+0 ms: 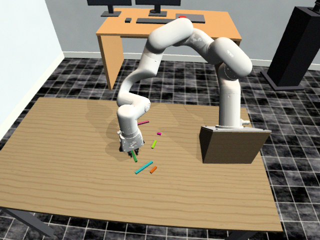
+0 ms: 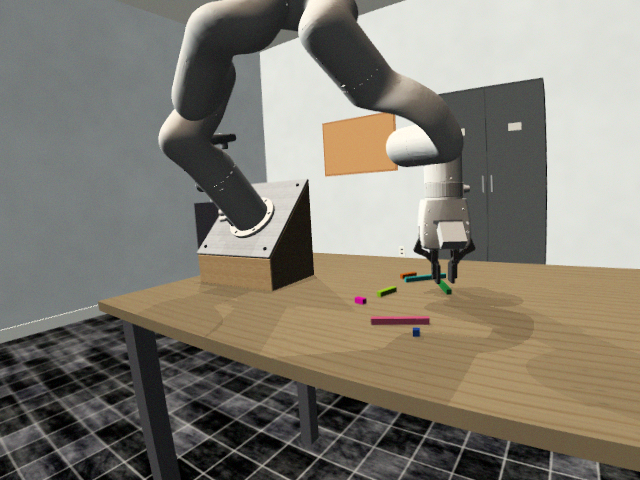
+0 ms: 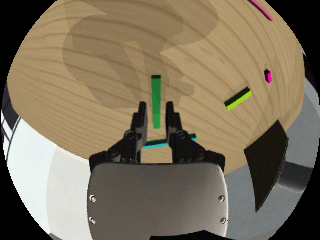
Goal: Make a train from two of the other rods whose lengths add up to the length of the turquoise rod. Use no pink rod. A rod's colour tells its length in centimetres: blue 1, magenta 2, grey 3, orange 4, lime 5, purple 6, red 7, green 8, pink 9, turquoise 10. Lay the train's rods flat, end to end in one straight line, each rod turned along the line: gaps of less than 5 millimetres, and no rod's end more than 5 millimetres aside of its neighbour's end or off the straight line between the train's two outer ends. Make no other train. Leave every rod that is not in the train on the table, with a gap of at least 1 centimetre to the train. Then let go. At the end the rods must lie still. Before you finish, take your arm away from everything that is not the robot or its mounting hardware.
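My gripper is now 3 cm above the green rod. The rest, counted from my hand: lime rod (11 cm behind, 6 cm to the right, 3 cm below); turquoise rod (7 cm to the left, 5 cm behind, 3 cm below); orange rod (9 cm to the left, 9 cm behind, 3 cm below).
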